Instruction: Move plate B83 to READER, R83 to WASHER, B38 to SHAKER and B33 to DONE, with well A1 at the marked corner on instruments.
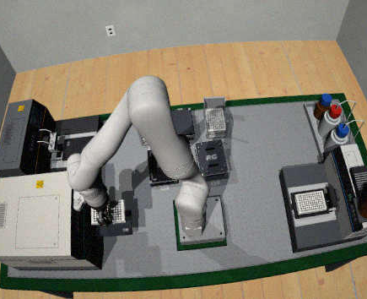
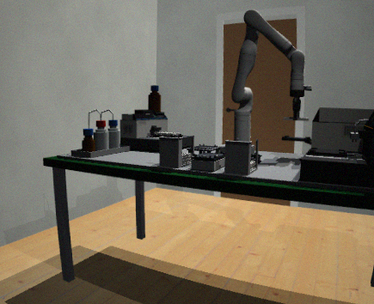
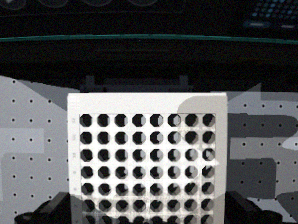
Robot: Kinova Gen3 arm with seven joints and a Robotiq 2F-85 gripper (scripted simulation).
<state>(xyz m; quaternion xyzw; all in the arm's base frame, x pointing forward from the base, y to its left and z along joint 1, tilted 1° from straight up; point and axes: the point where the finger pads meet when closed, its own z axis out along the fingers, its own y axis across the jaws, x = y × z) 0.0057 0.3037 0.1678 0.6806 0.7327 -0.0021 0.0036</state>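
My hand is 10 mm past the dark reader tray and 110 mm above it. Also, from my hand: N6 nest (280 mm ahead, 180 mm to the right, 190 mm below); washer tray (350 mm ahead, 200 mm to the left, 130 mm below); white reader housing (30 mm behind, 290 mm to the left, 20 mm above).
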